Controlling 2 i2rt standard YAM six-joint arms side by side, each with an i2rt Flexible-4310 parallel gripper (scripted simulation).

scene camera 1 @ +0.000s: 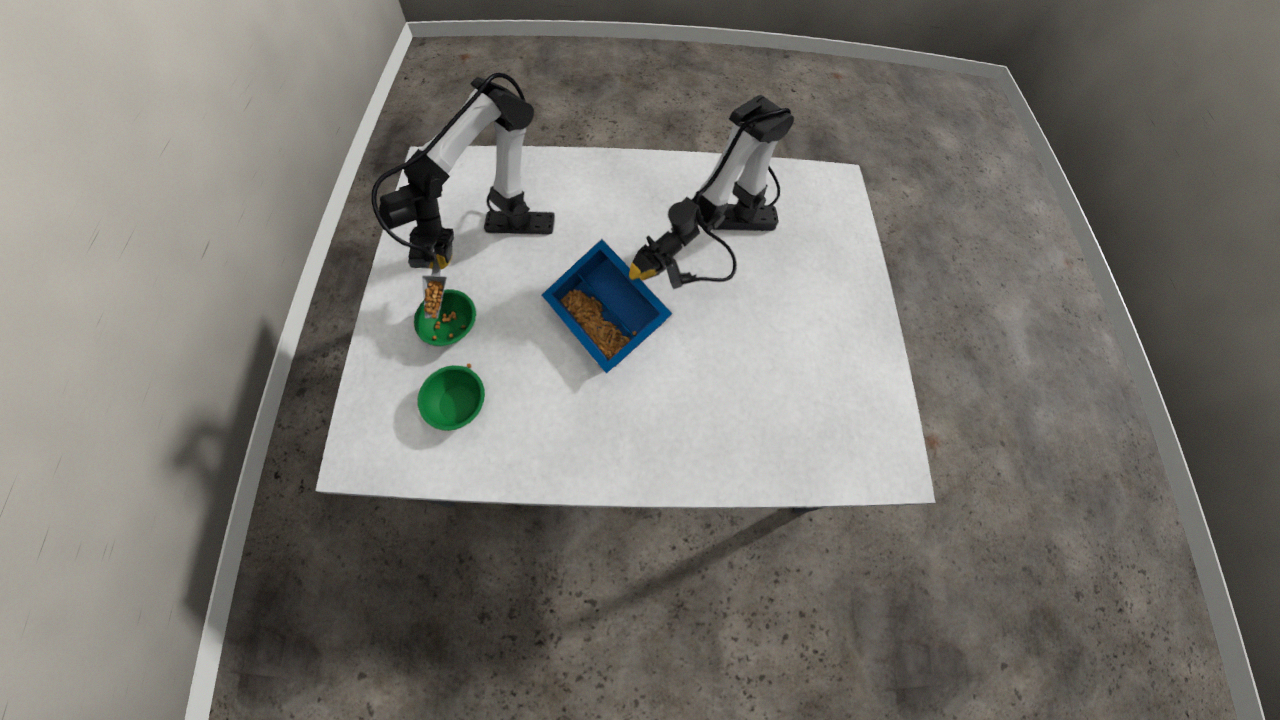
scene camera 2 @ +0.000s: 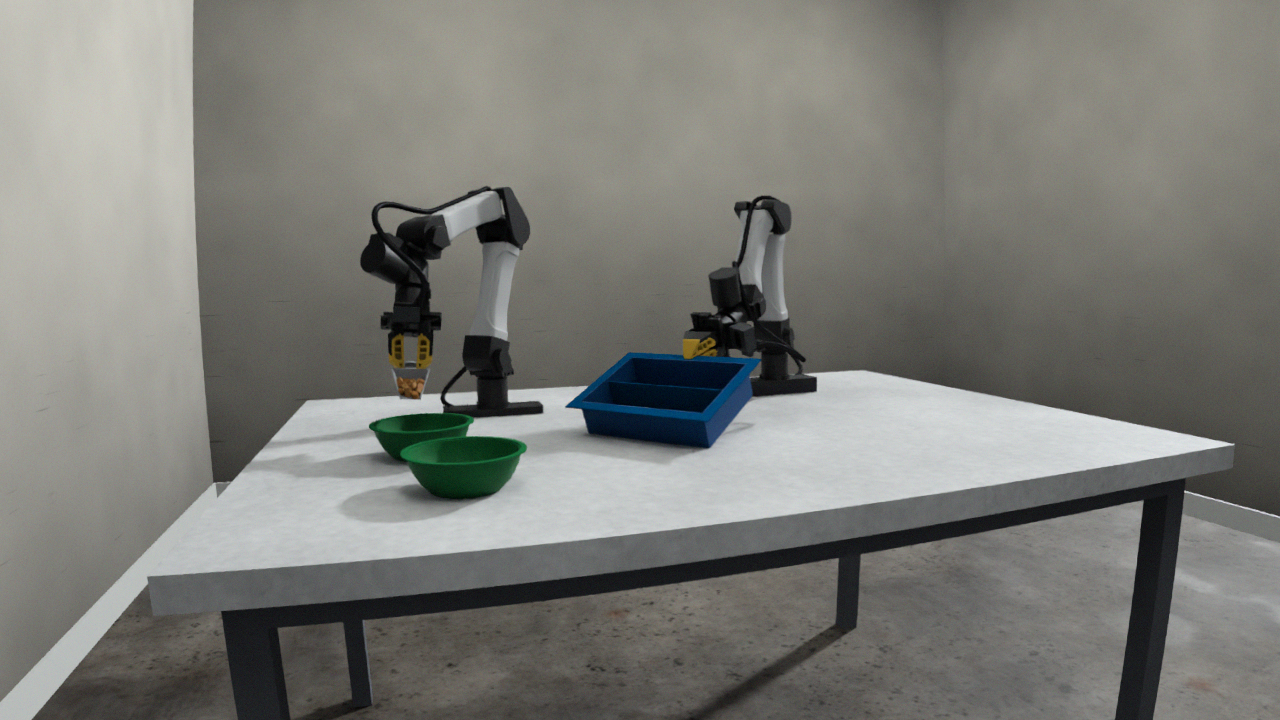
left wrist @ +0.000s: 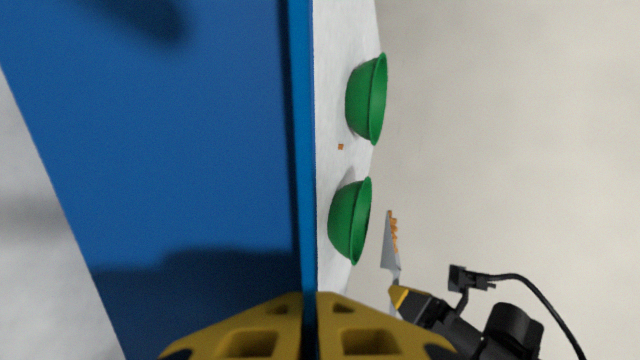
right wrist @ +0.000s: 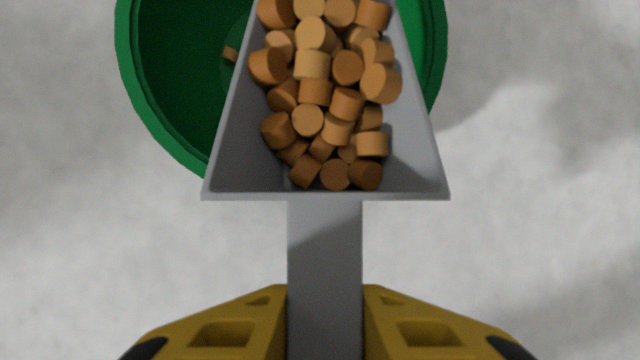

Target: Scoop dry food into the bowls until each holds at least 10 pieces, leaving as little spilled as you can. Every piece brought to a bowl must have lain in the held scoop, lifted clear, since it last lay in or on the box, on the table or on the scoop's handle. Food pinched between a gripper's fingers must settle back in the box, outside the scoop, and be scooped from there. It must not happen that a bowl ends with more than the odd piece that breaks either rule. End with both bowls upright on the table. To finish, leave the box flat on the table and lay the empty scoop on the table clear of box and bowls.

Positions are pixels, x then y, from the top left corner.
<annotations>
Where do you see a green bowl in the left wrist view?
365, 99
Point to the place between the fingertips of the right gripper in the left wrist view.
390, 287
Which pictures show the left gripper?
Scene camera 1, scene camera 2 and the left wrist view only.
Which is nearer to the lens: the grey scoop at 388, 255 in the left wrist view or the blue box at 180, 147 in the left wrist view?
The blue box.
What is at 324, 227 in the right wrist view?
A grey scoop.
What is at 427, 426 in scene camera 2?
A green bowl.
</annotations>
